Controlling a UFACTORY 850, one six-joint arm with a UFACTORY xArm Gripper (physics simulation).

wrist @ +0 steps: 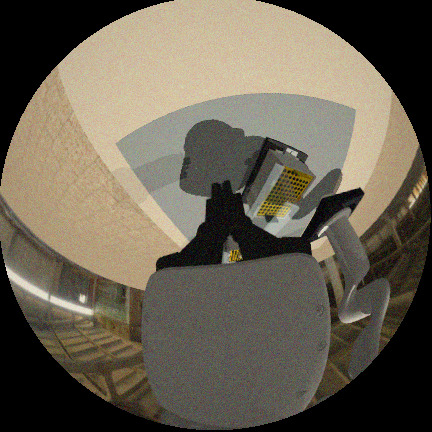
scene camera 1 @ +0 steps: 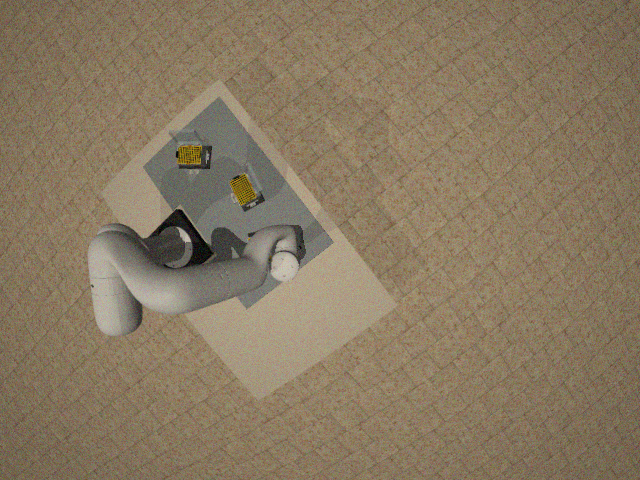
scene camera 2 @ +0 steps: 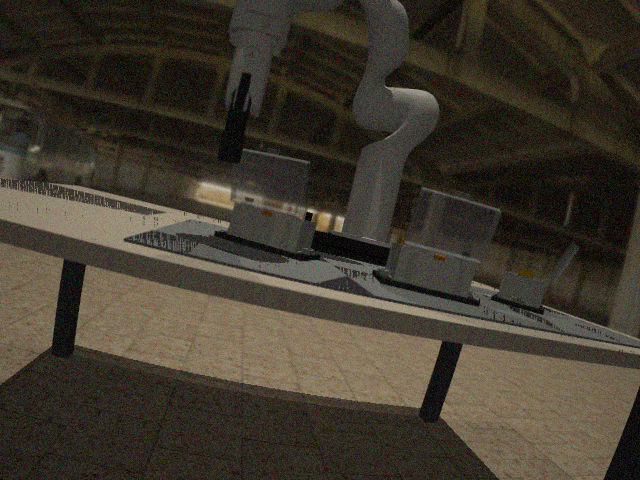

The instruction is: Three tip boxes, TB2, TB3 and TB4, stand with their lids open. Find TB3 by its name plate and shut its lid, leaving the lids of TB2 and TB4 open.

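Note:
Three tip boxes with yellow racks stand on the grey mat, and their name plates are too small to read. The nearest box (scene camera 2: 266,227) (wrist: 292,185) is partly under my arm in scene camera 1; its clear lid (scene camera 2: 273,178) stands upright. The middle box (scene camera 1: 242,190) (scene camera 2: 436,268) has its lid (scene camera 2: 454,222) upright. The far box (scene camera 1: 189,155) (scene camera 2: 522,288) has its lid (scene camera 2: 562,264) tilted back, open. My gripper (scene camera 2: 229,157) (wrist: 223,192) is shut and empty, near the top edge of the nearest box's lid in scene camera 2; the arm hides it in scene camera 1. Contact cannot be told.
The grey mat (scene camera 1: 222,118) (wrist: 320,110) lies on the pale table (scene camera 1: 310,335) (scene camera 2: 77,206). The arm's black base plate (scene camera 1: 202,248) (scene camera 2: 351,248) (wrist: 345,200) is beside the mat. Part of another box (wrist: 234,256) shows between the gripper's linkages in the wrist view.

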